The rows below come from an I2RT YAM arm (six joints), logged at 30 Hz.
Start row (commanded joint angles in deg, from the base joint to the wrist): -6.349 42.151 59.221 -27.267 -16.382 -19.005
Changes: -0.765 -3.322 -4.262 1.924 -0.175 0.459; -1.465 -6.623 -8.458 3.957 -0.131 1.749; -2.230 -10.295 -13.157 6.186 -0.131 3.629; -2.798 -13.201 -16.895 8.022 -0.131 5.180; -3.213 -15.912 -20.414 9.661 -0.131 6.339; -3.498 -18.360 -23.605 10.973 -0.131 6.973; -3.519 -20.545 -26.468 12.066 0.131 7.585; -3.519 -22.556 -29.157 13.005 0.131 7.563; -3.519 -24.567 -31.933 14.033 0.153 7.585; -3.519 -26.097 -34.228 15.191 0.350 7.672; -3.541 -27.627 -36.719 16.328 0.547 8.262; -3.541 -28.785 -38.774 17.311 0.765 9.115; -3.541 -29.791 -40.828 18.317 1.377 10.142; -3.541 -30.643 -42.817 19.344 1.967 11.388; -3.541 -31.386 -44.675 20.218 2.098 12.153; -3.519 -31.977 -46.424 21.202 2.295 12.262; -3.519 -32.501 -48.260 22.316 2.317 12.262
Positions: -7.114 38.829 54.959 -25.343 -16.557 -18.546; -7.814 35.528 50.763 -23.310 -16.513 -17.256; -8.579 31.856 46.064 -21.081 -16.513 -15.376; -9.147 28.950 42.326 -19.245 -16.513 -13.825; -9.562 26.239 38.807 -17.606 -16.513 -12.666; -9.847 23.791 35.616 -16.294 -16.513 -12.032; -9.868 21.606 32.753 -15.201 -16.251 -11.420; -9.868 19.595 30.064 -14.262 -16.251 -11.442; -9.868 17.584 27.288 -13.234 -16.229 -11.420; -9.868 16.054 24.993 -12.076 -16.032 -11.333; -9.890 14.524 22.502 -10.939 -15.835 -10.743; -9.890 13.366 20.447 -9.956 -15.617 -9.890; -9.890 12.360 18.393 -8.950 -15.005 -8.863; -9.890 11.508 16.404 -7.923 -14.415 -7.617; -9.890 10.765 14.546 -7.049 -14.284 -6.852; -9.868 10.174 12.797 -6.065 -14.087 -6.743; -9.868 9.650 10.961 -4.951 -14.065 -6.743
